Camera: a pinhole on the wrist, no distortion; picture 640 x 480 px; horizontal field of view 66.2 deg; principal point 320.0 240.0 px. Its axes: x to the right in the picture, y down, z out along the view. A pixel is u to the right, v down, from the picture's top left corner.
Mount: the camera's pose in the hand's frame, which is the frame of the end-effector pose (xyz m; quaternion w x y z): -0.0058 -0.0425 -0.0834 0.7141 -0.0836 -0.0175 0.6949
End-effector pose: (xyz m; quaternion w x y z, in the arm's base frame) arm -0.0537 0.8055 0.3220 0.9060 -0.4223 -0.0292 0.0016
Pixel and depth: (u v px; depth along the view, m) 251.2 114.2 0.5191
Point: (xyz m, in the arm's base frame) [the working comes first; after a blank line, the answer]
In the camera's frame: -0.0728 -0.1330 0.5191

-0.0298 1.1102 0.6681
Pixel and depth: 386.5 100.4 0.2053
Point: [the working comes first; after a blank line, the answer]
In the camera's frame: 0.0278 -0.0584 0.2053

-0.0365 0.9039 0.4006
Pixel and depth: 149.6 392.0 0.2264
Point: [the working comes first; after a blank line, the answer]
In the camera's frame: -0.0786 0.0701 0.2264

-0.1728 0.8442 0.4789
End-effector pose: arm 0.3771 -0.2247 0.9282 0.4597 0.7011 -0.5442 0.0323
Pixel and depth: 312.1 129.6 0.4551
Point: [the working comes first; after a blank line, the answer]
In the camera's frame: -0.0073 -0.1024 0.4551

0.2234 -0.5061 0.7210
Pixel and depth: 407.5 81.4 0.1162
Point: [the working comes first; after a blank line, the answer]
In the camera's frame: 0.0207 -0.0375 0.1162

0.3769 -0.2599 0.9098
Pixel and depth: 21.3 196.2 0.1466
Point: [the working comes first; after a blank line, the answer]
In the camera's frame: -0.0892 -0.0131 0.1466

0.4313 -0.2626 0.8066
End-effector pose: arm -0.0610 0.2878 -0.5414 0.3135 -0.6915 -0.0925 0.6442
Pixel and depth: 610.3 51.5 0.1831
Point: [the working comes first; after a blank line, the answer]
In the camera's frame: 0.1083 -0.0703 0.1831

-0.1694 0.2766 -0.6184
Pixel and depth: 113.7 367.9 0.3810
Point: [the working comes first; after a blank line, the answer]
In the camera's frame: -0.1601 0.0993 0.3810

-0.3182 0.4216 -0.3073
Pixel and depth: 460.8 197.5 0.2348
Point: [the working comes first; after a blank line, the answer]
In the camera's frame: 0.0673 -0.0203 0.2348

-0.2137 0.2880 -0.5494
